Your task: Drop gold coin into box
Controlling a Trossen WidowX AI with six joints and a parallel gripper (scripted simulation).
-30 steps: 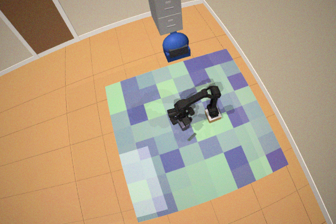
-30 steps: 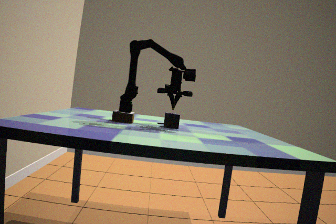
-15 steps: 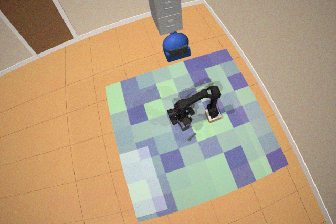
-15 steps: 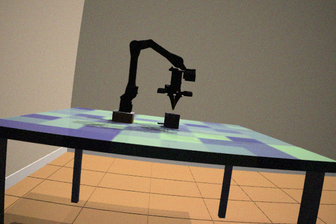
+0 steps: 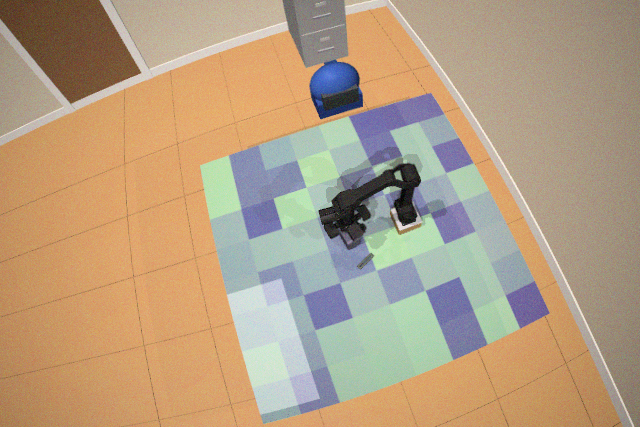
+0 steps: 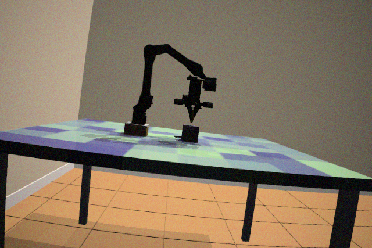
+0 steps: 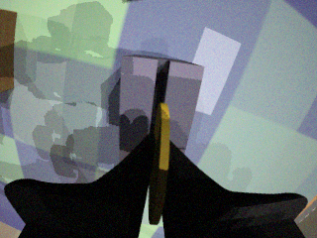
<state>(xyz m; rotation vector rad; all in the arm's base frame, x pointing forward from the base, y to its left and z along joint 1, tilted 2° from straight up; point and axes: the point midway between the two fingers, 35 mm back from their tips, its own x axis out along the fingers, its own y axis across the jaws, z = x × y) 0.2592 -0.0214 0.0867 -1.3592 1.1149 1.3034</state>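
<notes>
Now: gripper tip 2 cm below the gold coin.
</notes>
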